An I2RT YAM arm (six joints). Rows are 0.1 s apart.
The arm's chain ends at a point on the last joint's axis. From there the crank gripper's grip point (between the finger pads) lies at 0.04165 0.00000 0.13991 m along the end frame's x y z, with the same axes.
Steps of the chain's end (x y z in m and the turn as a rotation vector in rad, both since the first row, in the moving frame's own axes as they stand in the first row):
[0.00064 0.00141 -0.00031 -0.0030 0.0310 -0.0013]
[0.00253 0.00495 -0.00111 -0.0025 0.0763 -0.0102]
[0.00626 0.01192 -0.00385 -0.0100 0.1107 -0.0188]
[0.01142 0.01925 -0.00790 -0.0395 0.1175 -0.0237]
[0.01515 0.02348 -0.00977 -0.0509 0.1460 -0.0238]
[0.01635 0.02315 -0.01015 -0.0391 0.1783 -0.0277]
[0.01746 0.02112 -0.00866 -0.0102 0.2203 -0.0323]
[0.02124 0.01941 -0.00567 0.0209 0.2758 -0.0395]
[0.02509 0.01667 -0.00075 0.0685 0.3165 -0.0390]
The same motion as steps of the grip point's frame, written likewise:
[0.00496 0.00177 -0.00167 -0.0030 0.0310 -0.0013]
[0.01307 0.00482 -0.00469 -0.0025 0.0763 -0.0102]
[0.02147 0.01237 -0.00931 -0.0100 0.1107 -0.0188]
[0.02758 0.02349 -0.01383 -0.0395 0.1175 -0.0237]
[0.03512 0.02919 -0.01747 -0.0509 0.1460 -0.0238]
[0.04055 0.02695 -0.01984 -0.0391 0.1783 -0.0277]
[0.04702 0.02066 -0.02114 -0.0102 0.2203 -0.0323]
[0.05766 0.01426 -0.02234 0.0209 0.2758 -0.0395]
[0.06631 0.00525 -0.02103 0.0685 0.3165 -0.0390]

